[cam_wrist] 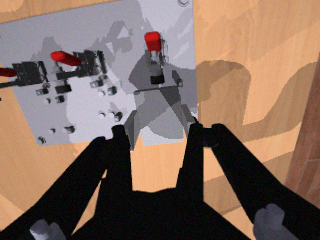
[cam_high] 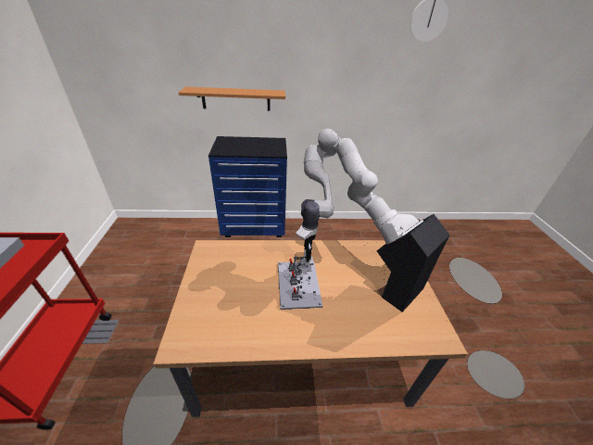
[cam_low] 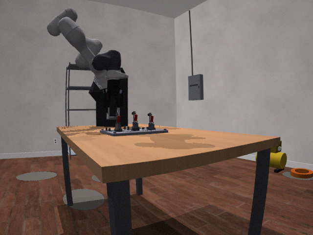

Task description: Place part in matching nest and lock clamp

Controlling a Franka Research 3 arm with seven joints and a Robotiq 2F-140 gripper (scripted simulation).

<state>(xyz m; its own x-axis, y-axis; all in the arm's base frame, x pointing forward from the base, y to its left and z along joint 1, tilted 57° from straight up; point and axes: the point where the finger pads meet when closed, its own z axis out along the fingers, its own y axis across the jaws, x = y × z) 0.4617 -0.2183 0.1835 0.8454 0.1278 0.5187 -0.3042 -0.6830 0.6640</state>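
The grey block part lies 3 cm below my hand. Round my hand: grey fixture plate 9 cm ahead, 8 cm to the left, 11 cm below.
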